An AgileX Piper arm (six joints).
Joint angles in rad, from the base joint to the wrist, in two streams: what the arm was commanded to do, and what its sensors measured. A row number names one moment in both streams.
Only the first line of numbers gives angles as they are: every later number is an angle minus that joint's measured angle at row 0.
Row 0, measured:
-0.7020 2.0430 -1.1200 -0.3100 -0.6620 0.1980
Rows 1 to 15, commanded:
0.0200 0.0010 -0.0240 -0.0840 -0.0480 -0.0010
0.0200 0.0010 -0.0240 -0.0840 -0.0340 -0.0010
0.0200 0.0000 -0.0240 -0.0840 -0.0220 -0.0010
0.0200 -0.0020 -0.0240 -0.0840 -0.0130 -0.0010
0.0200 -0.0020 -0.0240 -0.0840 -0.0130 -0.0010
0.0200 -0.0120 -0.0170 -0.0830 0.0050 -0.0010
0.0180 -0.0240 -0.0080 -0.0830 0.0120 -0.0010
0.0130 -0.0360 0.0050 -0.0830 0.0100 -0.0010
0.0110 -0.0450 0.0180 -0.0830 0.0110 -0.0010
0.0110 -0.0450 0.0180 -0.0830 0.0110 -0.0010
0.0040 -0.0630 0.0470 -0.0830 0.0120 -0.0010
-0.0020 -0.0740 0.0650 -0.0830 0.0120 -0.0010
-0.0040 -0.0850 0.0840 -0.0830 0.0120 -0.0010
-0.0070 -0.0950 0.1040 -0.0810 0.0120 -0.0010
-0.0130 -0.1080 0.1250 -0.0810 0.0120 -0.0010
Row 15, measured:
-0.0050 -0.0810 0.1010 -0.0720 0.0270 0.0000
